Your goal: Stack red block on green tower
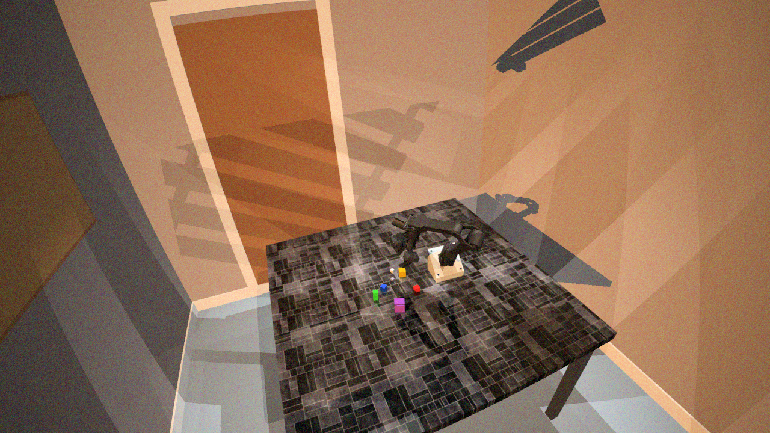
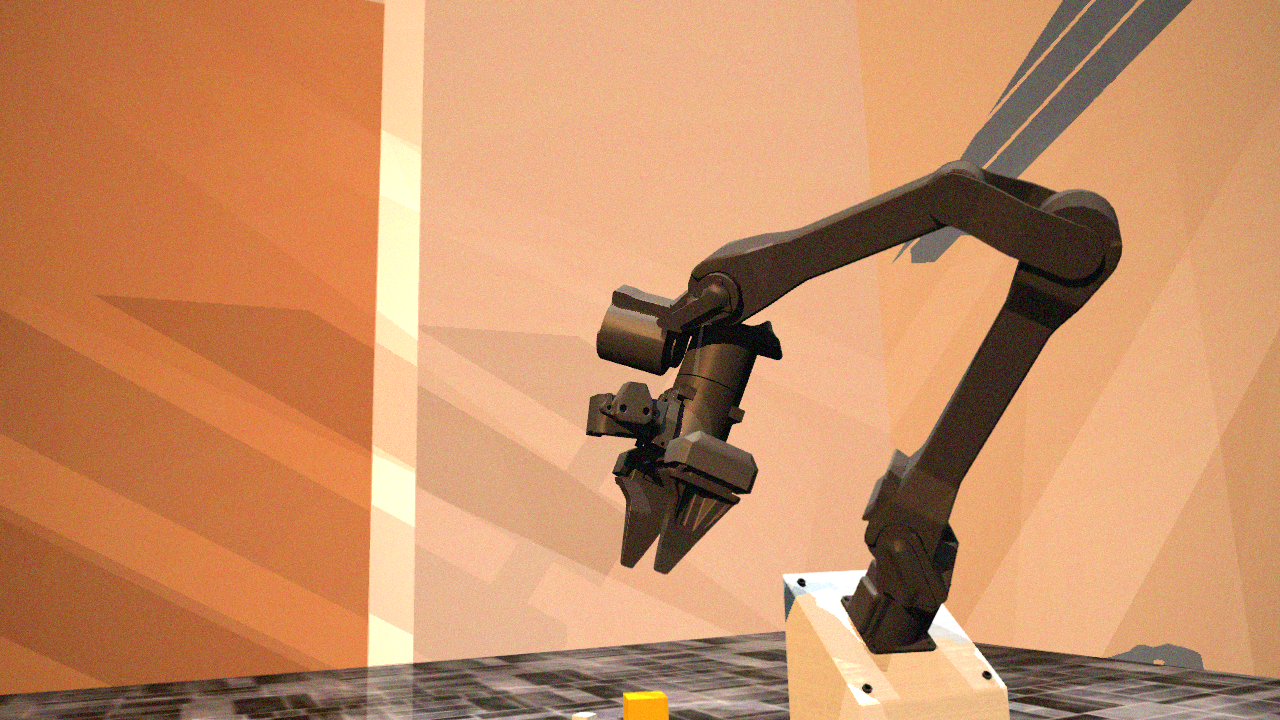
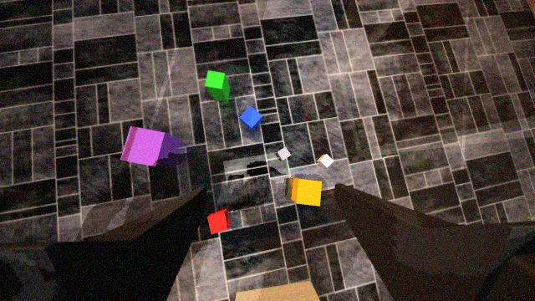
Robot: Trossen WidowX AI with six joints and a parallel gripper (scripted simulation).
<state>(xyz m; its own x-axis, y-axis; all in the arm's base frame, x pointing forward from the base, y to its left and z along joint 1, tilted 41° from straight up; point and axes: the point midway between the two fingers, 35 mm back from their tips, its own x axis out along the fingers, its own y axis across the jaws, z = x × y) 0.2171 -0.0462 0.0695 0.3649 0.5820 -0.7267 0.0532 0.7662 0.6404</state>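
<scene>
Now: gripper tip 130 mm above the red block, 70 mm to the right of it and 50 mm past it. From my gripper tip the other things lie so: yellow block: 120 mm below, 60 mm to the right, 20 mm behind; then blue block: 130 mm below, 90 mm ahead, 10 mm to the left; then magenta block: 150 mm to the left, 120 mm below, 60 mm ahead.
</scene>
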